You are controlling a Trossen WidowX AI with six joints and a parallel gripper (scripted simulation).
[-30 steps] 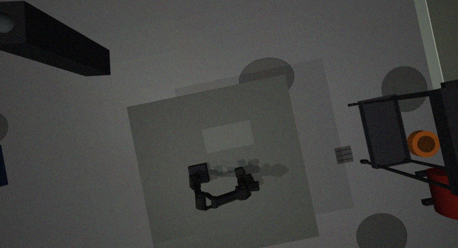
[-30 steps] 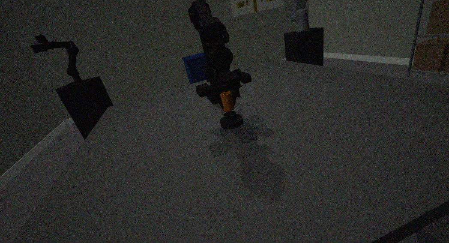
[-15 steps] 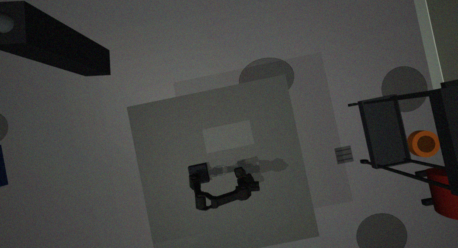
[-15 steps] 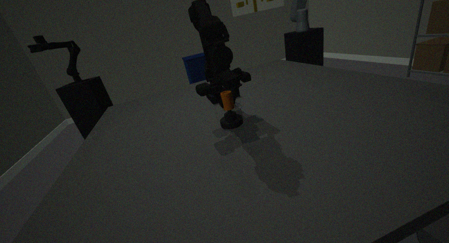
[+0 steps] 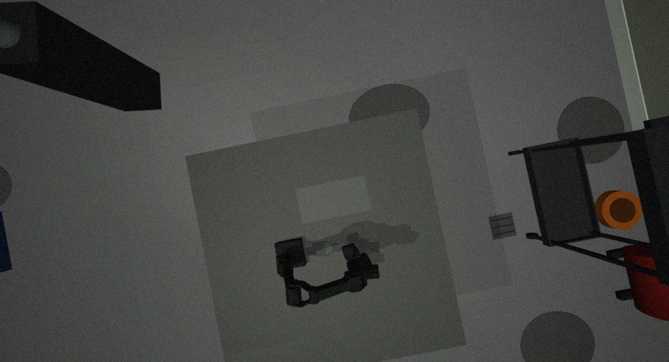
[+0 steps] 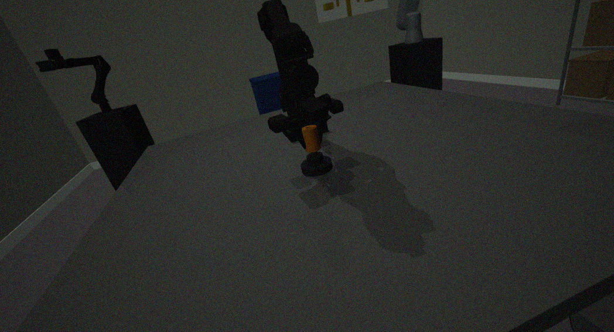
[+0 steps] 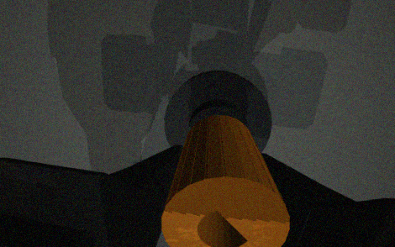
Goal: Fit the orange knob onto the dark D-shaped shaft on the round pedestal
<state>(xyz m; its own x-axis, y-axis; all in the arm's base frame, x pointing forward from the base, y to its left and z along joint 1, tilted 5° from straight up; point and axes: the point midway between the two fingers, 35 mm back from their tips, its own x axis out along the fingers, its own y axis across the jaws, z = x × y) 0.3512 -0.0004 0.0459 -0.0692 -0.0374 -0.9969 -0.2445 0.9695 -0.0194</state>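
Right now the orange knob is 2 cm above my gripper tip. Also, from my gripper tip: dark round pedestal (4 cm below).
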